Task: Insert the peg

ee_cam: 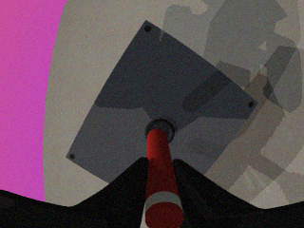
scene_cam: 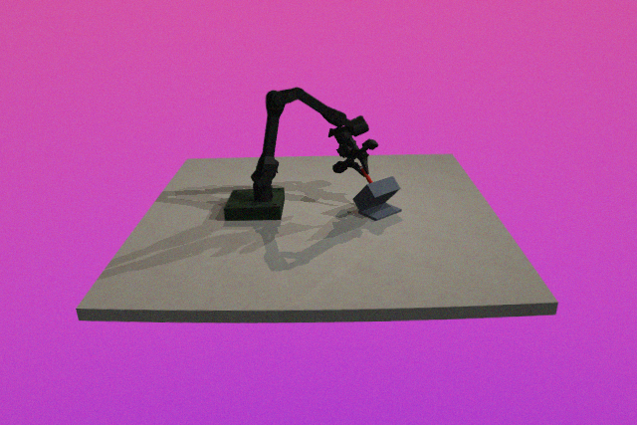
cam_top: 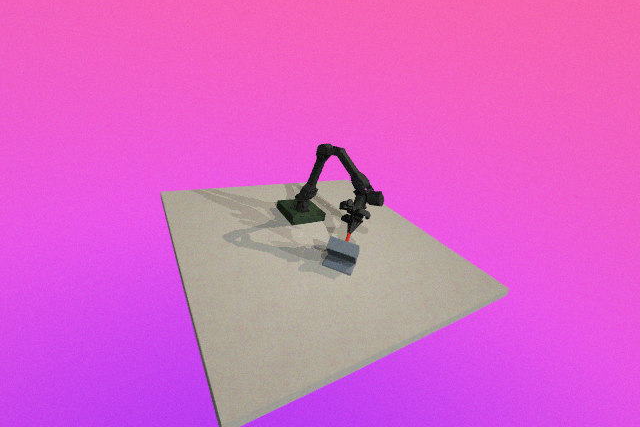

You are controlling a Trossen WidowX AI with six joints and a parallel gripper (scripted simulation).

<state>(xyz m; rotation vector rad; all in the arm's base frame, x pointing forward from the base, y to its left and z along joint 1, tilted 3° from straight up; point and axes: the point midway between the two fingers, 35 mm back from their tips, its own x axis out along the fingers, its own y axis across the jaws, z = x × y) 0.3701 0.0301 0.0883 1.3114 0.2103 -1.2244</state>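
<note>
Right now the sloped panel is 30 mm ahead of my gripper tip, 40 mm to the right of it and 60 mm below it. From my gripper tip the other things lie so: red peg: 10 mm behind, 10 mm to the left, 10 mm above.
</note>
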